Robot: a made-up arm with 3 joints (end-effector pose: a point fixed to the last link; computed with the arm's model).
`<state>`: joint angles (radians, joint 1 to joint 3).
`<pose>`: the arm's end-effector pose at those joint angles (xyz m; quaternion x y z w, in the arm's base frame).
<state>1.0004 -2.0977 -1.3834</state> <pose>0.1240 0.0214 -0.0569 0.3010 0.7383 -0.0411 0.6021</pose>
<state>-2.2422 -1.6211 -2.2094</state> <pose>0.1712 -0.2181 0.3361 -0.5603 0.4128 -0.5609 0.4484</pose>
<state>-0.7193 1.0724 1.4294</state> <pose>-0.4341 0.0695 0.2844 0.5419 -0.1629 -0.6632 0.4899</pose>
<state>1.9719 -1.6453 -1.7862</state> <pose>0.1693 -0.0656 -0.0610 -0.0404 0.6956 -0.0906 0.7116</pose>
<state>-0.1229 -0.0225 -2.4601</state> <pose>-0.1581 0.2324 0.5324 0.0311 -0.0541 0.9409 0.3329</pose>
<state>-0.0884 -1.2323 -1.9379</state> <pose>0.1507 0.2352 0.3442 0.4963 0.2971 0.6865 0.4406</pose>
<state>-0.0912 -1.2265 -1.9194</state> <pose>0.1505 0.2334 0.3450 0.4923 0.2993 0.6841 0.4472</pose>
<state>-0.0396 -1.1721 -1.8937</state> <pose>0.1452 0.2397 0.3451 0.4584 0.3097 0.6824 0.4778</pose>
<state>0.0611 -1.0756 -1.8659</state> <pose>0.1337 0.2555 0.3426 0.3957 0.3260 0.6803 0.5237</pose>
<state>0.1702 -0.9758 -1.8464</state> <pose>0.1195 0.2751 0.3363 0.3272 0.3417 0.6779 0.5627</pose>
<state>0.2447 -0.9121 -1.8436</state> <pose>0.1089 0.2900 0.3291 0.2820 0.3515 0.6774 0.5814</pose>
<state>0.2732 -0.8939 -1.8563</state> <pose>0.1052 0.2965 0.3249 0.2692 0.3549 0.6799 0.5825</pose>
